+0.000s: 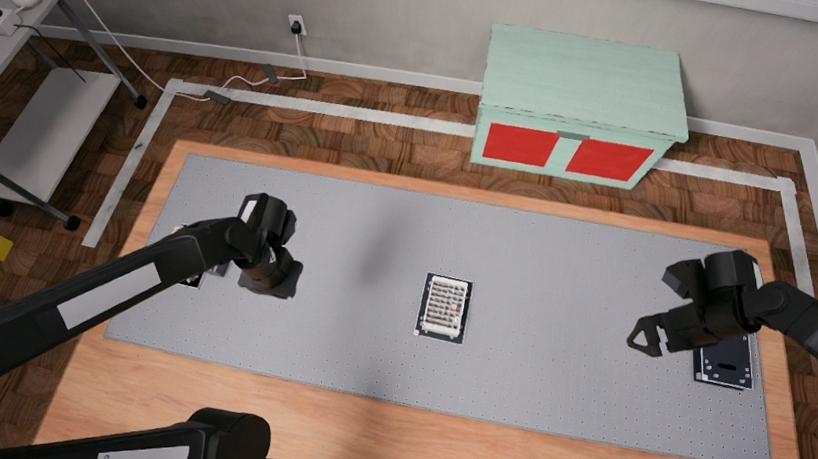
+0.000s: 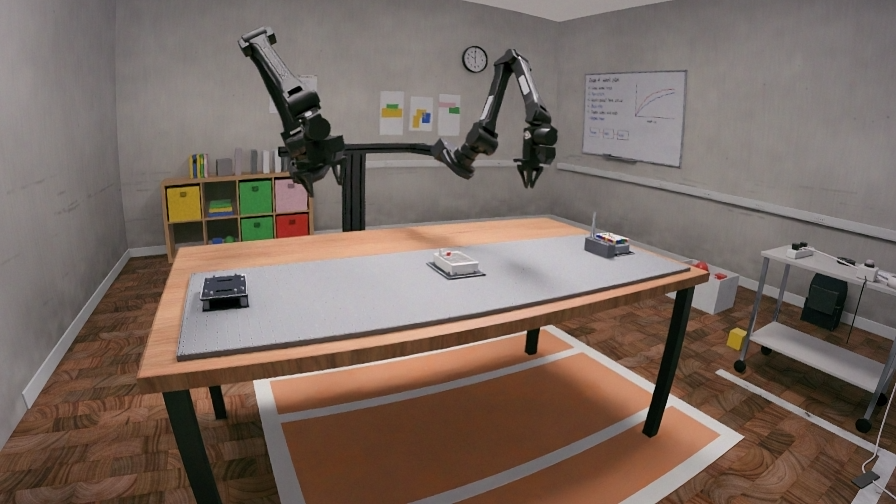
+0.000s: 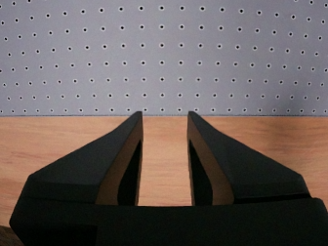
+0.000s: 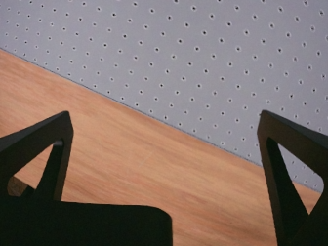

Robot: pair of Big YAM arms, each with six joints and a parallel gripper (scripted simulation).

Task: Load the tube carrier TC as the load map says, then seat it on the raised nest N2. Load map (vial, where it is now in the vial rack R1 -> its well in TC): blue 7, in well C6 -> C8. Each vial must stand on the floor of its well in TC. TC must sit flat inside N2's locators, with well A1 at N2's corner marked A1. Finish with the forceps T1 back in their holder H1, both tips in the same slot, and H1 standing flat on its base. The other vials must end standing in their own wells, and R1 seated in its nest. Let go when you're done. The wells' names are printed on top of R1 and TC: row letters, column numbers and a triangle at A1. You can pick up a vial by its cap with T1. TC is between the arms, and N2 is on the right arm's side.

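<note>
The forceps T1 lies 5 cm ahead of my left hand, 27 cm to the left of it and 17 cm below it. Also, from my left hand: dark nest N2: 16 cm ahead, 99 cm to the right, 21 cm below; then white tube carrier TC: 10 cm ahead, 32 cm to the right, 21 cm below; then grey slotted holder H1: 10 cm ahead, 27 cm to the left, 22 cm below.
</note>
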